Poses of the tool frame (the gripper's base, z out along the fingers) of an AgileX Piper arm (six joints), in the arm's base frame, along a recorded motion.
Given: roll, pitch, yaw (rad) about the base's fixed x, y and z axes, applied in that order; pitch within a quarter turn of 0, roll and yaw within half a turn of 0; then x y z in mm.
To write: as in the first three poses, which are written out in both.
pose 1, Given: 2.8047, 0.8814, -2.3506, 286.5, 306.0, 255.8
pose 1, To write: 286.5, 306.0, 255.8, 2.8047, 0.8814, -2.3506
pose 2, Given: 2.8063, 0.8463, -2.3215, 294.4, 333.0, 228.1
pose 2, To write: 294.4, 333.0, 228.1, 2.8063, 0.8463, -2.3215
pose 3, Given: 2.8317, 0.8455, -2.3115, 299.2, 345.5, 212.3
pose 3, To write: 299.2, 345.5, 212.3, 2.8317, 0.8455, -2.3115
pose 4, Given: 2.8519, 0.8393, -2.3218, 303.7, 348.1, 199.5
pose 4, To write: 303.7, 348.1, 199.5, 2.8519, 0.8393, -2.3218
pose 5, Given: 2.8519, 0.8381, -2.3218, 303.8, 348.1, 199.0
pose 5, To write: 303.8, 348.1, 199.0, 2.8519, 0.8381, -2.3218
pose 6, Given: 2.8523, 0.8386, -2.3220, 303.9, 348.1, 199.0
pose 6, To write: 303.9, 348.1, 199.0, 2.8523, 0.8386, -2.3220
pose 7, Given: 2.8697, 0.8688, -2.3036, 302.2, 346.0, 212.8
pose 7, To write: 302.2, 346.0, 212.8, 2.8697, 0.8688, -2.3036
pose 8, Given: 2.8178, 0.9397, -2.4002, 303.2, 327.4, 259.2
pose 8, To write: 303.2, 327.4, 259.2, 2.8178, 0.9397, -2.4002
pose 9, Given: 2.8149, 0.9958, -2.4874, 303.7, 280.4, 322.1
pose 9, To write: 303.7, 280.4, 322.1, 2.8149, 0.9958, -2.4874
